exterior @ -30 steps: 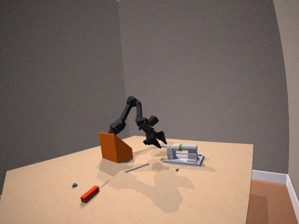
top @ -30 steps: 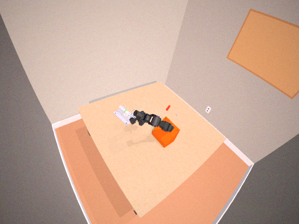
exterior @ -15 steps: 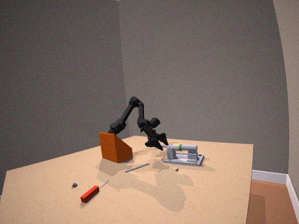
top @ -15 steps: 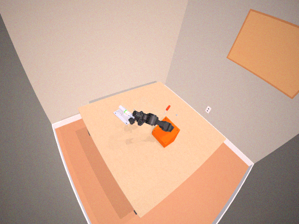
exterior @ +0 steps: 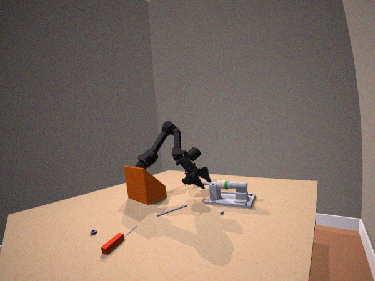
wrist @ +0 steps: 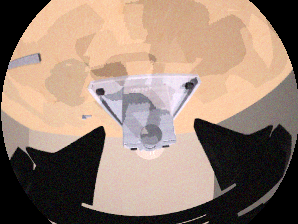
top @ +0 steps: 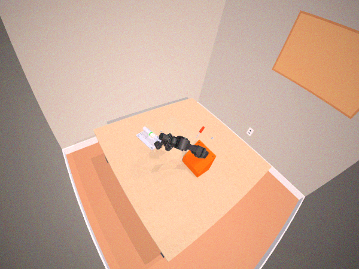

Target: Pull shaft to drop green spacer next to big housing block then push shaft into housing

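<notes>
Now: gripper tip 6 cm short of the horizontal shaft, 1 cm to the right of it and 1 cm below it. From my gripper tip the other things lie so: green spacer: 11 cm ahead, 1 cm to the left, 1 cm above; small bolt: 14 cm ahead, 14 cm to the right, 6 cm below; white spacer: 9 cm ahead, 1 cm to the left, 1 cm above.
</notes>
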